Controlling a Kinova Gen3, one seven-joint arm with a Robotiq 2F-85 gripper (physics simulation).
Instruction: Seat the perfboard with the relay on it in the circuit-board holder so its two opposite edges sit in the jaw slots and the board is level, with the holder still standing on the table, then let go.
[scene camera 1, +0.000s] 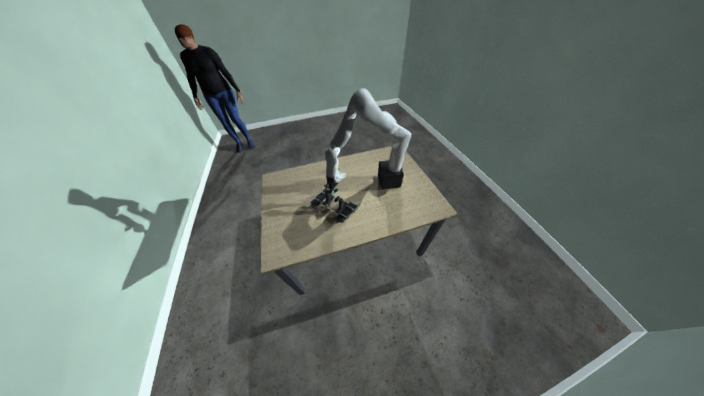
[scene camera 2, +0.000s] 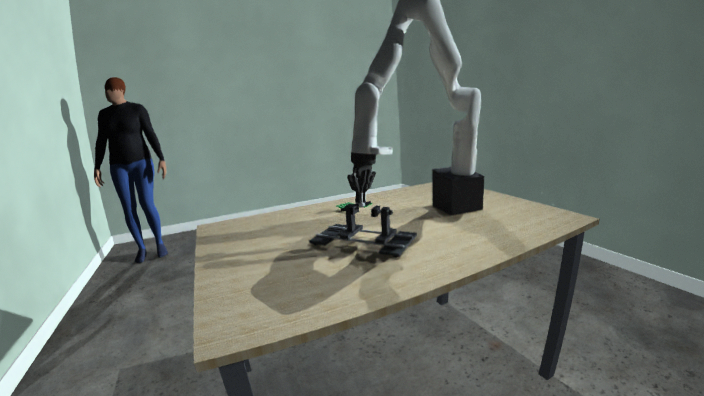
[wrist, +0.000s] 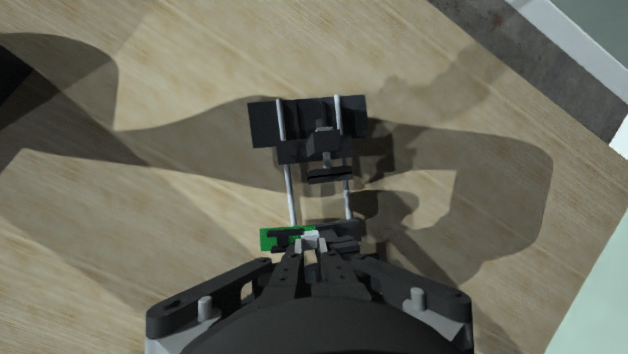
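Where they show: gripper, fingertip midpoint: (scene camera 1: 332, 191) (scene camera 2: 360, 203) (wrist: 310, 249); arm's base, link origin: (scene camera 1: 393, 167) (scene camera 2: 462, 172).
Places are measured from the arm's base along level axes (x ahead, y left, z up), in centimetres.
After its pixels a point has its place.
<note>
The circuit-board holder (scene camera 1: 345, 210) {x 44.7, y 10.7, z -12.9 cm} (scene camera 2: 397, 248) {x 48.0, y 15.4, z -12.9 cm} (wrist: 261, 125) {x 38.5, y 8.5, z -12.9 cm} stands on the table, its two black upright jaws apart on metal rods. My gripper (scene camera 2: 362, 202) {x 48.7, y -1.2, z -2.8 cm} (wrist: 310, 249) {x 48.7, y -1.2, z -2.8 cm} is shut on the pale block on the green perfboard (scene camera 2: 344, 206) (wrist: 265, 240) and holds it off the table. In the wrist view the board lies over the nearer end of the holder, by the nearer jaw, and the farther jaw (wrist: 330, 175) stands apart from it. In scene camera 2 the board looks roughly level, around jaw-top height. The fingers hide part of the board; whether it touches a jaw I cannot tell.
The wooden table (scene camera 1: 380, 220) {x 26.6, y 27.7, z -14.5 cm} (scene camera 2: 450, 250) {x 35.7, y 24.5, z -14.5 cm} bears the arm's black base block (scene camera 1: 390, 175) {x 6.1, y 5.0, z -1.1 cm} (scene camera 2: 457, 192) {x 8.7, y 4.7, z -5.8 cm}, right of the holder in both scene views. A person (scene camera 1: 210, 70) (scene camera 2: 129, 135) stands on the floor beyond the table's left side. Arm shadows fall across the holder and table.
</note>
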